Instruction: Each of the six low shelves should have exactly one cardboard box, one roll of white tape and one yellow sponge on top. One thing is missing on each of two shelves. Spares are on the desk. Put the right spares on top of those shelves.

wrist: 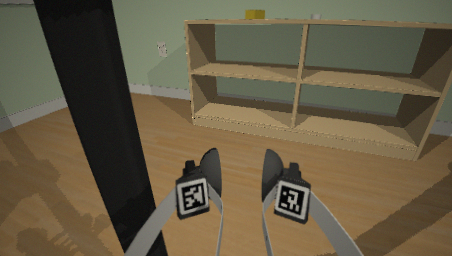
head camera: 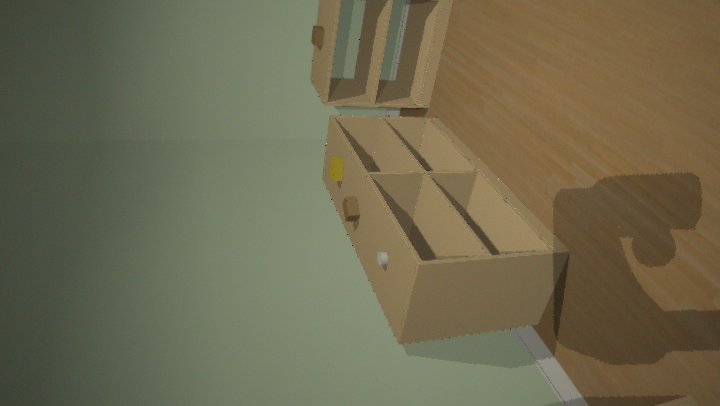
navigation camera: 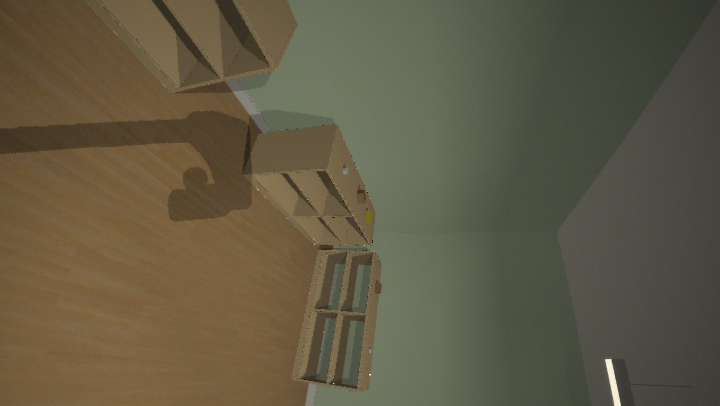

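Note:
A low shelf (head camera: pixel 484 297) (navigation camera: pixel 294 151) bears a yellow sponge (head camera: pixel 336 168) (navigation camera: pixel 369 217), a cardboard box (head camera: pixel 351 208) (navigation camera: pixel 361 195) and a white tape roll (head camera: pixel 382 258) (navigation camera: pixel 345 169). Another shelf (head camera: pixel 322 65) (navigation camera: pixel 372 317) has a box (head camera: pixel 317 36) (navigation camera: pixel 378 287); the navigation view also shows its white tape (navigation camera: pixel 370 350) and a tiny yellow thing (navigation camera: pixel 370 374). In the wrist view a shelf (wrist: pixel 370 77) bears a yellow sponge (wrist: pixel 255 14) and a white tape roll (wrist: pixel 316 16); no box shows on its visible top. My gripper (wrist: pixel 240 166) is open and empty, in front of it.
A third shelf (navigation camera: pixel 274 25) is cut off at the navigation view's top left. A black post (wrist: pixel 95 110) stands at the wrist view's left. A wall socket (wrist: pixel 162 49) is left of the shelf. The desk does not show.

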